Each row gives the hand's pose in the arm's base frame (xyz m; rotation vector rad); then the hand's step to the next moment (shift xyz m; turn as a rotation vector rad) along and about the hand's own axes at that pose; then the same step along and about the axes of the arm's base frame.
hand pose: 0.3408 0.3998 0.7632 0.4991 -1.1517 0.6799
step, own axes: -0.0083 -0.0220 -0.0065 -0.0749 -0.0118 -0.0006
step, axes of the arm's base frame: 0.0179 -0.0129 -0.0104 -0.0097 -0.0251 -0.0709
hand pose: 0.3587 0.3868 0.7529 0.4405 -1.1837 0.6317
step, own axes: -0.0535 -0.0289 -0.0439 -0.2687 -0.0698 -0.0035
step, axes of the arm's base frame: 0.0375 -0.0061 -0.0647 -0.0158 -0.1097 -0.2546
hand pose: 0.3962 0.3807 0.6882 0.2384 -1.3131 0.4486
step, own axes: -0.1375 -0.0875 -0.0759 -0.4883 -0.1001 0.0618
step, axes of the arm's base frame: 0.0799 -0.0714 -0.1444 -0.1003 -0.2038 -0.4480
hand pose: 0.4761 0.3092 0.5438 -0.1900 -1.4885 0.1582
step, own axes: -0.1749 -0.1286 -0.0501 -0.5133 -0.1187 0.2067
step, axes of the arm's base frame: 0.0350 -0.1655 -0.1450 -0.2469 -0.2233 -0.4577
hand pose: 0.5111 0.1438 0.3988 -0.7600 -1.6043 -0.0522
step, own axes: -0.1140 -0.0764 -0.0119 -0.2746 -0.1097 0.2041
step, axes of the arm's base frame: -0.0293 -0.1146 -0.0706 -0.2362 -0.1132 -0.2459
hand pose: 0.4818 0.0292 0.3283 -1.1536 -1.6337 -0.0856
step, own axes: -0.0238 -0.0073 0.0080 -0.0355 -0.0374 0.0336
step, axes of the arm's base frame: -0.0121 -0.0142 -0.0183 -0.0520 -0.0227 -0.0238
